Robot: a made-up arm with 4 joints. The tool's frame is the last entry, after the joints.
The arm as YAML. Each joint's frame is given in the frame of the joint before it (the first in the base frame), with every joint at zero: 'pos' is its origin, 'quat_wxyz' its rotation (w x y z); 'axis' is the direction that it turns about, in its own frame. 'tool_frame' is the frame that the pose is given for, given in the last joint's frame.
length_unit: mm
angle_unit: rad
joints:
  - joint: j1
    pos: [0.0, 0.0, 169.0]
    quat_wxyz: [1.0, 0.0, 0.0, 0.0]
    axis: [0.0, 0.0, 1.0]
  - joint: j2
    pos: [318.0, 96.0, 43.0]
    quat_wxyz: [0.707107, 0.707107, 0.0, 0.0]
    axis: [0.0, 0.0, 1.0]
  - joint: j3
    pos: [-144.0, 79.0, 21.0]
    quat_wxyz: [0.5, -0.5, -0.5, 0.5]
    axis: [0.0, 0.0, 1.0]
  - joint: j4
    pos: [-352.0, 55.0, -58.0]
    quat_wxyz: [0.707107, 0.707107, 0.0, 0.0]
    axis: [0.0, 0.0, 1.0]
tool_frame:
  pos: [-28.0, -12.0, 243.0]
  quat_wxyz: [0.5, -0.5, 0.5, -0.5]
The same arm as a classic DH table. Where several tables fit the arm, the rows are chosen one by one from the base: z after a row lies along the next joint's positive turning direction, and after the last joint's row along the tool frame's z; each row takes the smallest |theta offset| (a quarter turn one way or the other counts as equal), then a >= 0, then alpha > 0; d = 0 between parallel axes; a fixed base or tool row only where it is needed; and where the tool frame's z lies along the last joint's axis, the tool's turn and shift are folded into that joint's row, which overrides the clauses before.
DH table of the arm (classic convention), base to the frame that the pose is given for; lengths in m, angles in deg. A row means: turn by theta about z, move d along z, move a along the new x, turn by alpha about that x. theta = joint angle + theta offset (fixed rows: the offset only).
j1: a 0.3180; alpha 90.00; d 0.2120; theta offset 0.00
j2: a 0.0790; alpha -90.00; d -0.0750; theta offset 90.00
j3: a -0.3520; alpha 90.00; d 0.0860; theta offset 0.00
j4: a 0.0120; alpha -90.00; d 0.1880; theta offset -90.00
tool (fixed): a 0.0000; alpha 0.00; d -0.0280; theta offset 0.00

